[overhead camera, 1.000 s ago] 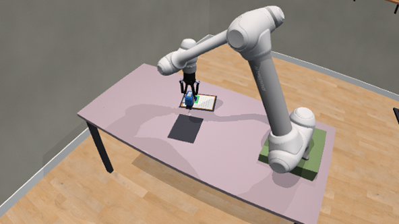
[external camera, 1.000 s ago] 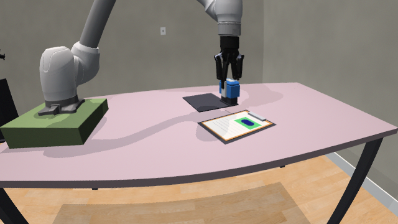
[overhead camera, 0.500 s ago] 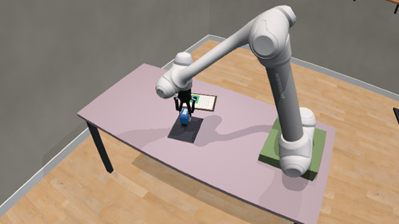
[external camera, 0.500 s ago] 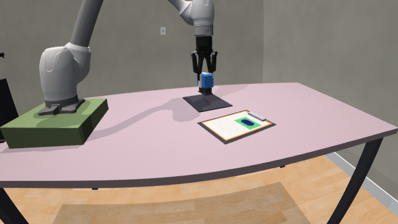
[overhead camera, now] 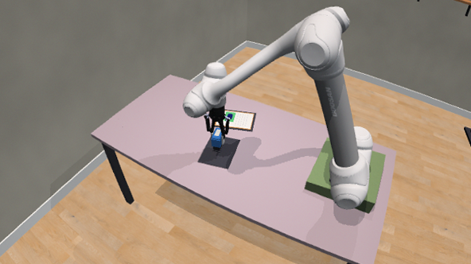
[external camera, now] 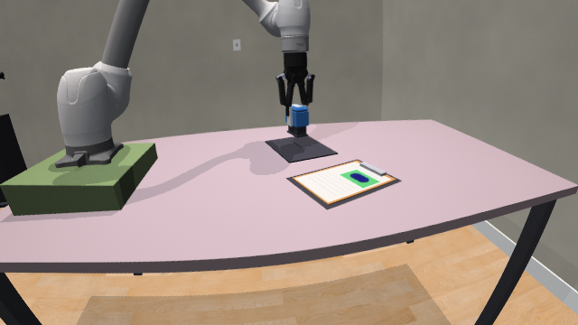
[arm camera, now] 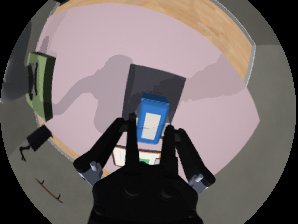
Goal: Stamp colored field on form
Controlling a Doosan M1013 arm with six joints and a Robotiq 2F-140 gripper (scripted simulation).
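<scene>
Right now my hand is 10 mm to the left of the dark mat and 110 mm above it. Round my hand: clipboard: 40 mm ahead, 300 mm to the right, 110 mm below; then blue stamp: 20 mm below.
</scene>
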